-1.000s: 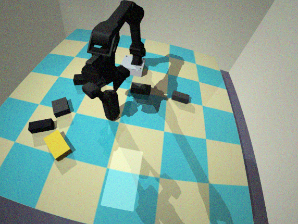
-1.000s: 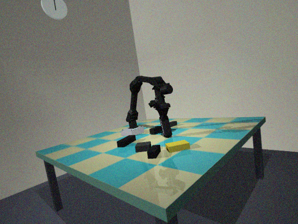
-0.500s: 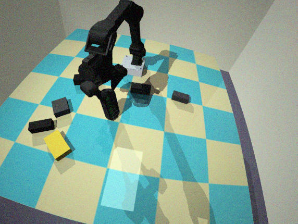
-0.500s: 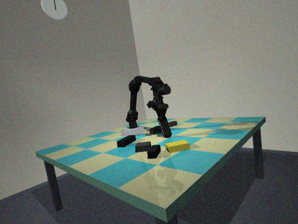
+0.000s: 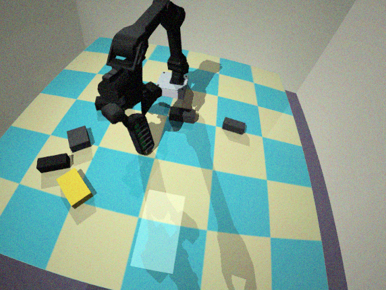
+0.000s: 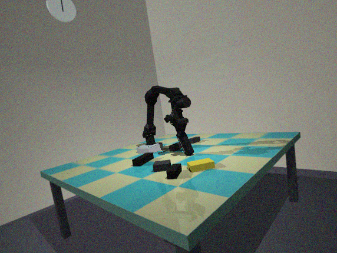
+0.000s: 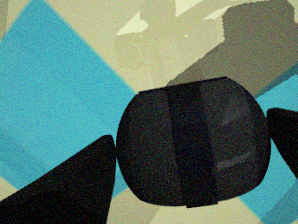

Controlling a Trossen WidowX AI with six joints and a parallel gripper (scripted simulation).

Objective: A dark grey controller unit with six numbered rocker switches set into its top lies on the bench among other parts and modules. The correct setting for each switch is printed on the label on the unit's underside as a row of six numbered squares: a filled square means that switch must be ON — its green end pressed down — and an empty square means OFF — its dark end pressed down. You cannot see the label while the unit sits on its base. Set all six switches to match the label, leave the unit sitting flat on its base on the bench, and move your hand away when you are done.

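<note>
Now: gripper tip 180 mm past the long dark block, 160 mm to the left of it and 110 mm above it. The rest, counted from my gripper tip: yellow block: 220 mm ahead, 150 mm to the right, 110 mm below.
</note>
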